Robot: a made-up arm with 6 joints. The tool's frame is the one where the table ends. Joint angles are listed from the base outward.
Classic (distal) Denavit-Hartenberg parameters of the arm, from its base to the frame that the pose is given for. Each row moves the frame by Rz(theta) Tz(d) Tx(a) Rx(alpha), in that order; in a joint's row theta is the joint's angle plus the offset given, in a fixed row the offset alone. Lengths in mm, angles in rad.
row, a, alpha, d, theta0
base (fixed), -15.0, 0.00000, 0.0, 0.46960
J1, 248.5, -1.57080, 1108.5, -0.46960
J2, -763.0, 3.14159, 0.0, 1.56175
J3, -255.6, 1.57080, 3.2, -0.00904
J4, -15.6, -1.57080, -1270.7, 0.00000
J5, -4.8, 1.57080, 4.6, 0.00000
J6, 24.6, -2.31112, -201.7, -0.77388
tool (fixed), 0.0, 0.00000, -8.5, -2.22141
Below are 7 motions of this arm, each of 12 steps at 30 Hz.
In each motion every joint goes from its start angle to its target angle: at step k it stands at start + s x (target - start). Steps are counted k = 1, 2, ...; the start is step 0. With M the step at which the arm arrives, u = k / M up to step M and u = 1 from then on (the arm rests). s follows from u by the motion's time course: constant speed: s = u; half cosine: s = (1 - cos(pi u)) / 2; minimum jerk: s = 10 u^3 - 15 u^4 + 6 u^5.
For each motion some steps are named. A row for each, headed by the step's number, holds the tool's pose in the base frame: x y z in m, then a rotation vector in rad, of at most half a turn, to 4 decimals.
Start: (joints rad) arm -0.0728 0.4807 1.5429 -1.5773 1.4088 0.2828
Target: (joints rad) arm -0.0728 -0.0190 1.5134 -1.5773 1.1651 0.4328
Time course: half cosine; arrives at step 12
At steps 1, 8, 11, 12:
1: 0.9561 -0.2879 3.0745 1.0287 1.0754 0.0641
8: 0.2423 -0.2239 3.2444 0.8076 0.8745 0.0957
11: 0.0056 -0.2016 3.2444 0.7434 0.8021 0.0904
12: -0.0117 -0.1999 3.2433 0.7388 0.7967 0.0897

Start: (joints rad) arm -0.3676 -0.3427 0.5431 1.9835 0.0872 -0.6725
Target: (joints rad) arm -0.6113 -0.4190 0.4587 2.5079 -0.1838 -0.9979
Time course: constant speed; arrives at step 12
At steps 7, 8, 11, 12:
7: 0.6029 -0.3573 3.0914 -0.2018 -0.8832 2.5233
8: 0.5888 -0.3700 3.0908 -0.2391 -0.8666 2.4888
11: 0.5446 -0.4031 3.0897 -0.3502 -0.8060 2.3913
12: 0.5295 -0.4125 3.0894 -0.3865 -0.7823 2.3609

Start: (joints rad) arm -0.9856 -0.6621 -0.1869 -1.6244 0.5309 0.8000
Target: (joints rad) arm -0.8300 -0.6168 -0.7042 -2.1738 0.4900 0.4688
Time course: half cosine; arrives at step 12
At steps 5, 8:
5: 0.5815 -0.9623 2.3231 1.0208 2.0264 -0.6080
8: 0.7132 -1.0059 2.0183 1.0984 2.0599 -0.1541

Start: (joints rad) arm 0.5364 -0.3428 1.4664 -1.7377 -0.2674 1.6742
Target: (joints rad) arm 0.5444 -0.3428 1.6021 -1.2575 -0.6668 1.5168
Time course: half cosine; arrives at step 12
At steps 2, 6, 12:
2: -0.5629 -0.2698 3.1745 -0.0940 0.4283 -0.8948
6: -0.6289 -0.2797 3.1264 -0.0938 0.3079 -1.0939
12: -0.6839 -0.2897 3.0666 -0.1307 0.2161 -1.3309

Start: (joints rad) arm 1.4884 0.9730 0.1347 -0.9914 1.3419 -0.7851
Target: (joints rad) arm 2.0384 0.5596 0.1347 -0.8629 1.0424 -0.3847
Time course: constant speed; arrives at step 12
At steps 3, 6, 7, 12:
3: 0.0317 2.0678 1.0093 -1.1933 1.7768 0.6895
6: -0.2645 2.0674 1.1896 -1.3807 1.6463 0.7497
7: -0.3624 2.0537 1.2500 -1.4397 1.5966 0.7681
12: -0.8237 1.8876 1.5512 -1.6969 1.3071 0.8490

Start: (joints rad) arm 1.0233 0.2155 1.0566 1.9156 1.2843 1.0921
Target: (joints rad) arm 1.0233 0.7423 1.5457 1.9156 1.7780 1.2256
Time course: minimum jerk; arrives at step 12
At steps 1, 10, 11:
1: 0.4317 1.0791 2.9873 1.2122 -0.9888 -1.7909
10: 0.5860 1.3593 2.7220 1.3863 -1.0589 -1.2325
11: 0.5904 1.3662 2.7111 1.3905 -1.0588 -1.2146

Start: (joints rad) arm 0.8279 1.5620 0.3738 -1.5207 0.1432 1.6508
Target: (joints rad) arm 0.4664 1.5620 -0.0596 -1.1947 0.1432 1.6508
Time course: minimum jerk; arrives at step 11
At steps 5, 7, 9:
5: 1.2103 0.9342 -0.2662 2.1921 -1.0376 0.8346
7: 1.1453 0.6763 -0.3273 2.1250 -0.9400 0.7364
9: 1.0775 0.5238 -0.3518 2.0933 -0.8800 0.6593

